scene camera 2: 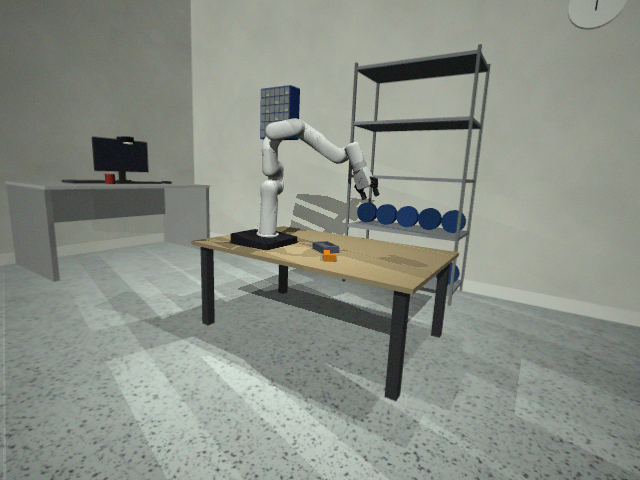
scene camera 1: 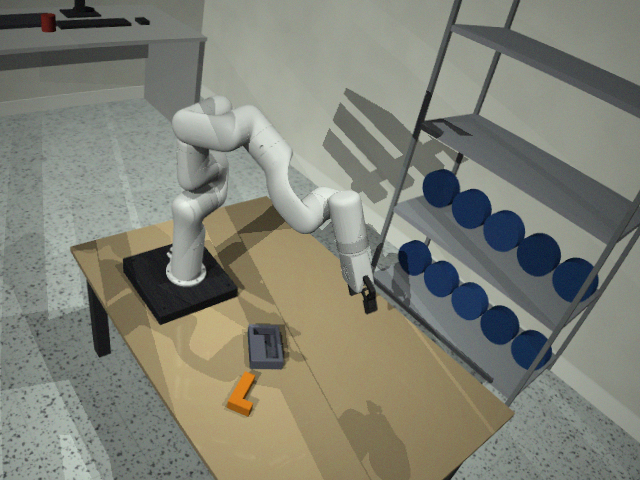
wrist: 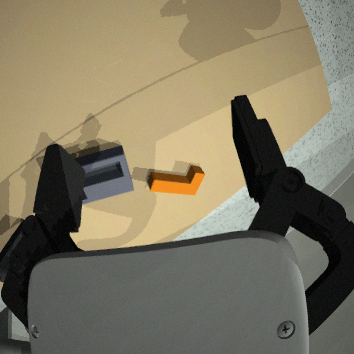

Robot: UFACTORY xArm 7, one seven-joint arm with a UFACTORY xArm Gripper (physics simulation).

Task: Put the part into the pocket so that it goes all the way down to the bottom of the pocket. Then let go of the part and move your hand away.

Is my gripper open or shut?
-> Open.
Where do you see an orange L-shaped part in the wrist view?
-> At 162,182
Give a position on an orange L-shaped part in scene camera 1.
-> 237,402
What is my gripper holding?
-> Nothing.
